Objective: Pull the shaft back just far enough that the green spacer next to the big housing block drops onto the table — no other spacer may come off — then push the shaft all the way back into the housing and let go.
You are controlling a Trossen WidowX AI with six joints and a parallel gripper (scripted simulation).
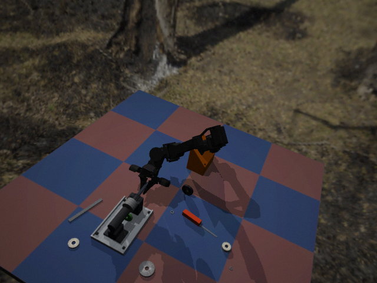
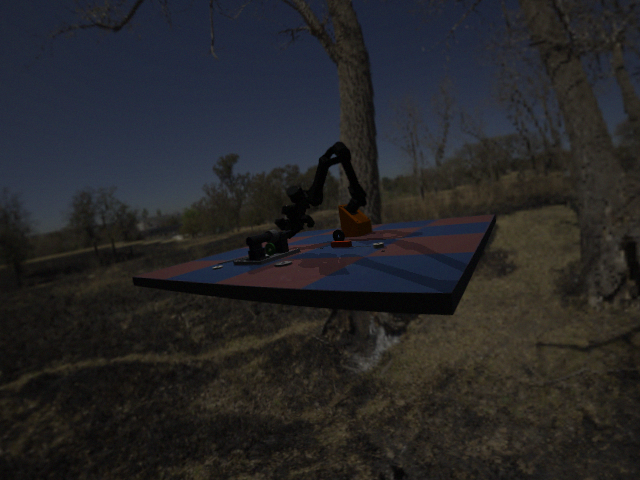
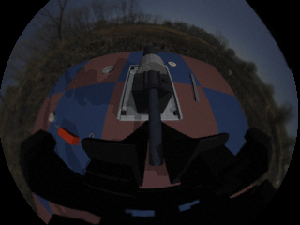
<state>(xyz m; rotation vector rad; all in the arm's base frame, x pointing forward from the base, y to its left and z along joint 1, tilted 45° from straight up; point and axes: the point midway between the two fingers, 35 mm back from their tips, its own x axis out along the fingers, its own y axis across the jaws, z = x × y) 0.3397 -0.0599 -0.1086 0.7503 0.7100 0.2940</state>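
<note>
Now: the green spacer 120 mm ahead of my gripper tip and 20 mm below it. From my gripper tip the other things lie so: dark shaft 30 mm ahead, 20 mm above; grey bar 170 mm to the right, 160 mm ahead, 50 mm below; black wheel 160 mm to the left, 150 mm behind, 30 mm below.
</note>
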